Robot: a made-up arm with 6 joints.
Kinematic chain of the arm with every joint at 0, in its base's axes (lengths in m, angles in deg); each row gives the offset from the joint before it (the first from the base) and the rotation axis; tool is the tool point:
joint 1: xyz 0 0 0.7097 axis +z
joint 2: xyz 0.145 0 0 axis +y
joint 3: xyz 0 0 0.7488 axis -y
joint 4: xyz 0 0 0.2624 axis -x
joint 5: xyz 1.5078 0 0 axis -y
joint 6: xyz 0.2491 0 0 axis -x
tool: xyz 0 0 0
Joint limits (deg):
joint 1: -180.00..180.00
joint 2: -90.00..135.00
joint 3: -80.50..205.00
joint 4: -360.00..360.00
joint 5: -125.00..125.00
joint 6: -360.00..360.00
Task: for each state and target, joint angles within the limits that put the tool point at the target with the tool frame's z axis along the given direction. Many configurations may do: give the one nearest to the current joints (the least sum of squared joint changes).
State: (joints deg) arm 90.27 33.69 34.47 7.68 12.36 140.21
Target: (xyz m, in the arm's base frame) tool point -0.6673 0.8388 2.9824 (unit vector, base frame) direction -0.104 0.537 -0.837
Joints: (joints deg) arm 131.23 7.52 63.63 27.89 -25.91 170.91
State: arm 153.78 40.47 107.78 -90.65 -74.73 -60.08
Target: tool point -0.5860 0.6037 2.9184 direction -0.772 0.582 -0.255
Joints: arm 119.23 36.58 105.90 -114.33 -72.64 -85.56
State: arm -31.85 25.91 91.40 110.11 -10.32 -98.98
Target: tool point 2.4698 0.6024 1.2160 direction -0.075 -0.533 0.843
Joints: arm 16.42 60.85 56.76 91.44 -28.93 -125.69
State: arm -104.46 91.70 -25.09 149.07 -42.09 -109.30
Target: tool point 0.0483 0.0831 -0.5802 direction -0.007 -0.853 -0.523
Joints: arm -129.78 73.88 -58.07 148.03 -6.99 -115.45
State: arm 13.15 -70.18 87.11 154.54 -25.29 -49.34
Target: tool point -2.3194 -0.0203 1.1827 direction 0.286 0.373 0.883
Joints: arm 0.50 -70.01 94.89 180.77 3.05 -22.51
